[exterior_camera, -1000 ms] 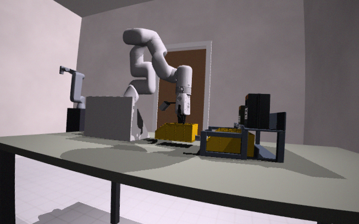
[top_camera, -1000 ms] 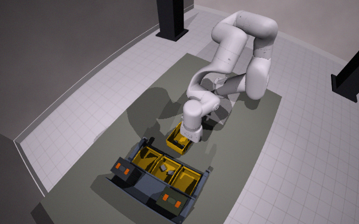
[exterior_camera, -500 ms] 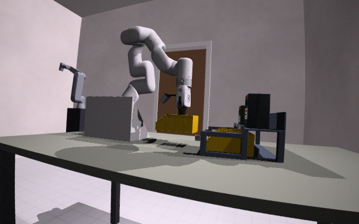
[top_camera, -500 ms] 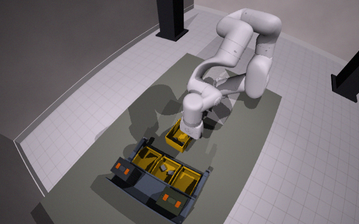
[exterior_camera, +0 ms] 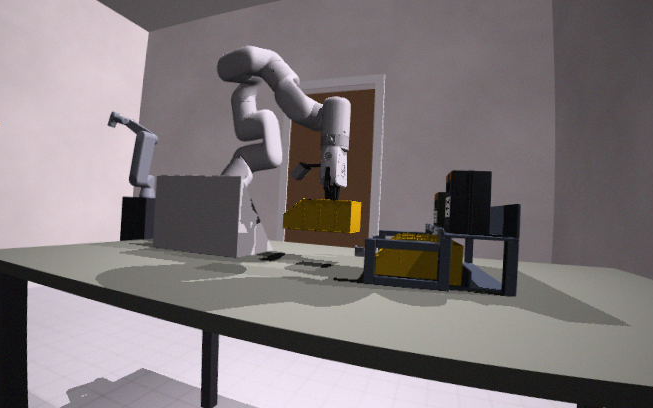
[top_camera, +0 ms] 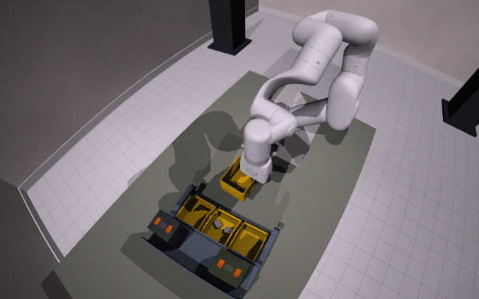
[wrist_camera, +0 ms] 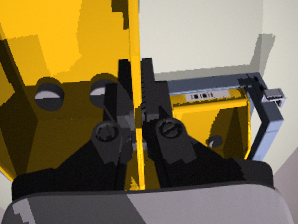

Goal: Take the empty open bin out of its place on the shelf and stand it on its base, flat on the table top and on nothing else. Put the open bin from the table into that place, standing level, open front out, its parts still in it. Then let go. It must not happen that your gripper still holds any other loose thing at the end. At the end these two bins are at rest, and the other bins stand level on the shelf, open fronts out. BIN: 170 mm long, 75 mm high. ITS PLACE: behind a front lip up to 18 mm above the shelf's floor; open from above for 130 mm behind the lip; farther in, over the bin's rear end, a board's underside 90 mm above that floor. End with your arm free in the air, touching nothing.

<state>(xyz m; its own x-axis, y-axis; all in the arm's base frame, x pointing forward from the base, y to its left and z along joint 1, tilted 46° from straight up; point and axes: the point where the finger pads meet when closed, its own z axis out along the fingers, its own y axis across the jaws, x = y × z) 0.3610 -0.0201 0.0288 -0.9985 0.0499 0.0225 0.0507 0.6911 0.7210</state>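
Right now the shelf's front bar is 12 cm ahead of my hand, 3 cm to the right of it and 13 cm below it. From my hand the other things lie so: black box (32 cm ahead, 14 cm to the right, 2 cm above).
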